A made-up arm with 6 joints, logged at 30 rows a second.
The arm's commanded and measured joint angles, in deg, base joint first. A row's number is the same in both.
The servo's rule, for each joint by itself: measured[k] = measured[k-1] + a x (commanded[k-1-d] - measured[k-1]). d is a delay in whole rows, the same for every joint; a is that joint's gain. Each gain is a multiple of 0.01, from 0.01 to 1. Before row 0 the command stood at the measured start. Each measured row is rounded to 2 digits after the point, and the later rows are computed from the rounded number. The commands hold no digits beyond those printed.
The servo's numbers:
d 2
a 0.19 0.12 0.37 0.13 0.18 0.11
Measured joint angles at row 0: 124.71, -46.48, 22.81, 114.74, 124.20, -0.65
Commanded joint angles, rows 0 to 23: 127.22, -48.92, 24.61, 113.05, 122.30, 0.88; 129.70, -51.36, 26.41, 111.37, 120.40, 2.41; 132.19, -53.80, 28.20, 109.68, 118.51, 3.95; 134.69, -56.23, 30.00, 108.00, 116.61, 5.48; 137.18, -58.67, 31.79, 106.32, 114.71, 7.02; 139.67, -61.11, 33.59, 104.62, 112.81, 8.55; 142.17, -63.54, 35.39, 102.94, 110.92, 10.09; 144.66, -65.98, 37.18, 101.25, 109.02, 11.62; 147.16, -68.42, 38.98, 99.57, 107.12, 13.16; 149.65, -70.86, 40.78, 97.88, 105.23, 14.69; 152.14, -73.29, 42.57, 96.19, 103.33, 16.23; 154.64, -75.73, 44.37, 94.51, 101.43, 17.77; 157.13, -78.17, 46.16, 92.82, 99.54, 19.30; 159.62, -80.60, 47.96, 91.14, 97.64, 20.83; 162.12, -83.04, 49.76, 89.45, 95.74, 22.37; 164.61, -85.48, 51.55, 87.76, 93.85, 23.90; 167.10, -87.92, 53.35, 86.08, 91.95, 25.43; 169.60, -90.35, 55.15, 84.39, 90.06, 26.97; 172.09, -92.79, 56.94, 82.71, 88.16, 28.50; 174.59, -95.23, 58.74, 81.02, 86.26, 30.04; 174.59, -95.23, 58.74, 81.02, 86.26, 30.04; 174.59, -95.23, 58.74, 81.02, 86.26, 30.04; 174.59, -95.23, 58.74, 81.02, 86.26, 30.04; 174.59, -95.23, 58.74, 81.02, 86.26, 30.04
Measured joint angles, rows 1 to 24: 124.71, -46.48, 22.81, 114.74, 124.20, -0.65; 124.71, -46.48, 22.81, 114.74, 124.20, -0.65; 125.19, -46.77, 23.48, 114.52, 123.86, -0.48; 126.05, -47.32, 24.56, 114.11, 123.24, -0.16; 127.22, -48.10, 25.91, 113.53, 122.39, 0.29; 128.64, -49.08, 27.42, 112.81, 121.35, 0.86; 130.26, -50.23, 29.04, 111.97, 120.15, 1.54; 132.05, -51.54, 30.72, 111.01, 118.83, 2.31; 133.97, -52.98, 32.45, 109.96, 117.41, 3.17; 136.00, -54.54, 34.20, 108.83, 115.90, 4.10; 138.12, -56.21, 35.97, 107.63, 114.32, 5.10; 140.31, -57.97, 37.75, 106.36, 112.68, 6.15; 142.56, -59.81, 39.53, 105.04, 111.00, 7.26; 144.86, -61.72, 41.32, 103.67, 109.28, 8.42; 147.19, -63.69, 43.11, 102.26, 107.53, 9.62; 149.55, -65.72, 44.90, 100.81, 105.75, 10.85; 151.94, -67.80, 46.70, 99.33, 103.95, 12.12; 154.35, -69.92, 48.49, 97.83, 102.13, 13.42; 156.77, -72.08, 50.29, 96.30, 100.30, 14.74; 159.21, -74.27, 52.09, 94.75, 98.46, 16.09; 161.66, -76.49, 53.88, 93.18, 96.61, 17.46; 164.12, -78.74, 55.68, 91.60, 94.75, 18.84; 166.11, -80.72, 56.81, 90.22, 93.22, 20.07; 167.72, -82.46, 57.52, 89.02, 91.97, 21.17
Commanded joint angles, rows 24 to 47: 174.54, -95.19, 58.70, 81.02, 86.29, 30.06; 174.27, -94.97, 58.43, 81.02, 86.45, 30.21; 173.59, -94.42, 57.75, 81.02, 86.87, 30.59; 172.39, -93.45, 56.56, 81.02, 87.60, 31.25; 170.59, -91.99, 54.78, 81.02, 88.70, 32.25; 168.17, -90.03, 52.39, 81.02, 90.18, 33.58; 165.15, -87.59, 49.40, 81.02, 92.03, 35.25; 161.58, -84.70, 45.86, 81.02, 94.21, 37.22; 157.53, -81.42, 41.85, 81.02, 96.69, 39.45; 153.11, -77.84, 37.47, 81.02, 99.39, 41.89; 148.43, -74.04, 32.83, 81.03, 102.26, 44.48; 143.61, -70.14, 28.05, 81.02, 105.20, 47.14; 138.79, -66.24, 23.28, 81.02, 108.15, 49.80; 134.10, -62.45, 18.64, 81.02, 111.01, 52.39; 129.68, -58.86, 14.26, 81.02, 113.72, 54.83; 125.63, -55.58, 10.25, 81.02, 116.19, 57.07; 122.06, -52.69, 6.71, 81.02, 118.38, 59.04; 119.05, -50.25, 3.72, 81.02, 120.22, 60.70; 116.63, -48.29, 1.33, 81.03, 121.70, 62.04; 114.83, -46.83, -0.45, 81.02, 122.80, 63.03; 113.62, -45.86, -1.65, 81.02, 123.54, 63.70; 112.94, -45.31, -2.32, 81.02, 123.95, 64.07; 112.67, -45.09, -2.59, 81.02, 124.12, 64.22; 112.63, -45.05, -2.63, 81.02, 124.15, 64.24
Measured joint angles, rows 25 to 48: 169.03, -83.99, 57.97, 87.98, 90.94, 22.15; 170.09, -85.34, 58.25, 87.08, 90.10, 23.02; 170.94, -86.52, 58.42, 86.29, 89.41, 23.79; 171.57, -87.53, 58.42, 85.60, 88.88, 24.50; 171.95, -88.36, 58.17, 85.00, 88.52, 25.17; 172.03, -88.97, 57.57, 84.48, 88.35, 25.84; 171.76, -89.33, 56.54, 84.03, 88.41, 26.55; 171.08, -89.41, 55.00, 83.64, 88.73, 27.32; 169.95, -89.19, 52.93, 83.30, 89.32, 28.19; 168.36, -88.65, 50.31, 83.00, 90.20, 29.18; 166.30, -87.78, 47.18, 82.74, 91.37, 30.31; 163.79, -86.59, 43.59, 82.52, 92.81, 31.58; 160.87, -85.08, 39.61, 82.33, 94.51, 33.00; 157.59, -83.29, 35.33, 82.16, 96.43, 34.56; 154.02, -81.24, 30.87, 82.01, 98.54, 36.24; 150.24, -78.99, 26.34, 81.88, 100.78, 38.02; 146.33, -76.57, 21.87, 81.77, 103.11, 39.87; 142.40, -74.05, 17.57, 81.67, 105.46, 41.76; 138.54, -71.49, 13.55, 81.59, 107.79, 43.66; 134.84, -68.94, 9.91, 81.52, 110.03, 45.53; 131.38, -66.46, 6.74, 81.46, 112.13, 47.35; 128.24, -64.10, 4.08, 81.40, 114.05, 49.07; 125.46, -61.91, 1.96, 81.35, 115.76, 50.68; 123.08, -59.92, 0.38, 81.31, 117.23, 52.15
